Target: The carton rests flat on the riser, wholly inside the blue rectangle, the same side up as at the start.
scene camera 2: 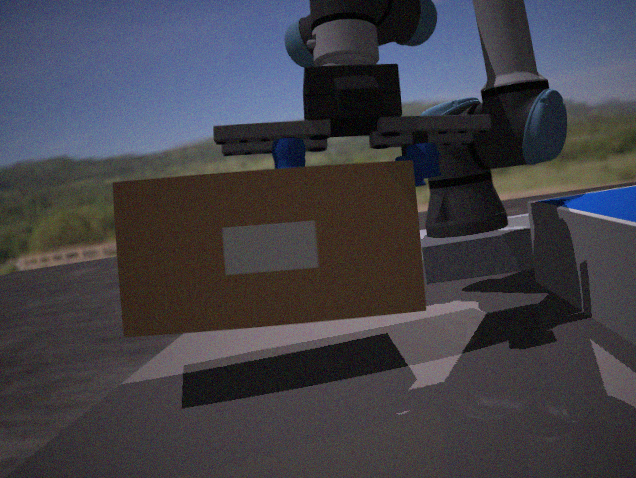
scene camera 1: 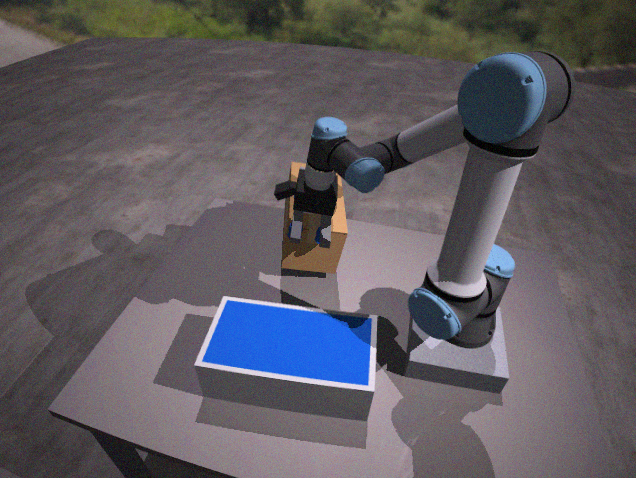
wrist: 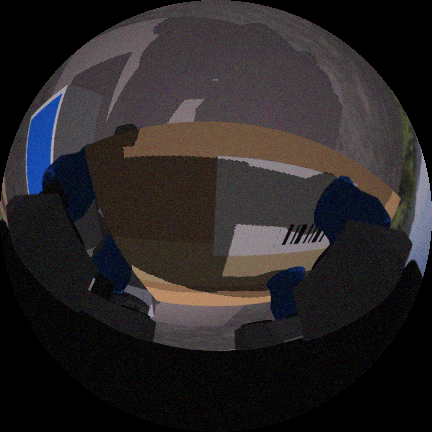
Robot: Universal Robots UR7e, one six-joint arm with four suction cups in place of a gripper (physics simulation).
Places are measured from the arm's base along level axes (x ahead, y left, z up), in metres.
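Where they show: hand, tool point: [scene camera 2: 354,184] [scene camera 1: 309,219] [wrist: 201,229]; arm's base, link origin: [scene camera 2: 467,229] [wrist: 128,301].
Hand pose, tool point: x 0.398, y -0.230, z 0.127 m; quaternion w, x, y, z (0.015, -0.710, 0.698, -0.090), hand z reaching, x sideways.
Things, the pixels of their top centre, and the offset from my tool point. Level surfaces: height alone.
- blue rectangle, top centre: [scene camera 1: 291,339] [wrist: 37,187] dx +0.015, dy +0.349, dz -0.069 m
- riser, top centre: [scene camera 1: 291,339] [wrist: 37,187] dx +0.015, dy +0.349, dz -0.069 m
- grey table, surface height: dz -0.189 m
The brown carton [scene camera 1: 321,259] [scene camera 2: 169,256] [wrist: 165,200] hangs above the table, with a gap and its dark shadow below it in scene camera 2. It looks nearly level. A pale label is on its side; a barcode label shows on top. My gripper [scene camera 1: 307,233] [scene camera 2: 354,154] [wrist: 205,235] is over the carton and holds it by suction. Two blue cups meet its top; the cups at the riser-side end stand past its edge. The blue rectangle [scene camera 1: 287,341] [scene camera 2: 611,203] [wrist: 40,145] covers the top of the riser [scene camera 1: 282,393] [scene camera 2: 611,267] [wrist: 82,115], apart from the carton.
The riser stands on the grey table [scene camera 1: 118,359], nearer to scene camera 1 than the carton. The arm's base block [scene camera 1: 452,367] [scene camera 2: 478,256] stands to the right of the riser in scene camera 1. The carton is close to the table's far part.
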